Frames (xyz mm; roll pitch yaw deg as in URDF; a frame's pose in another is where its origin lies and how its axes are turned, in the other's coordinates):
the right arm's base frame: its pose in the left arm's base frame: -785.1 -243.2 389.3 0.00 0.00 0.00
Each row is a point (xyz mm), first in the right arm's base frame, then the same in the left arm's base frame.
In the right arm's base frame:
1: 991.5 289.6 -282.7
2: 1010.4 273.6 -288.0
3: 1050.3 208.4 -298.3
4: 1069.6 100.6 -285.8
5: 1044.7 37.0 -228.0
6: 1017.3 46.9 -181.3
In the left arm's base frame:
1: 206.4 46.4 106.6
2: 225.3 30.4 101.3
3: 265.2 -34.8 91.0
4: 284.5 -142.6 103.5
5: 259.6 -206.2 161.3
6: 232.2 -196.3 208.0

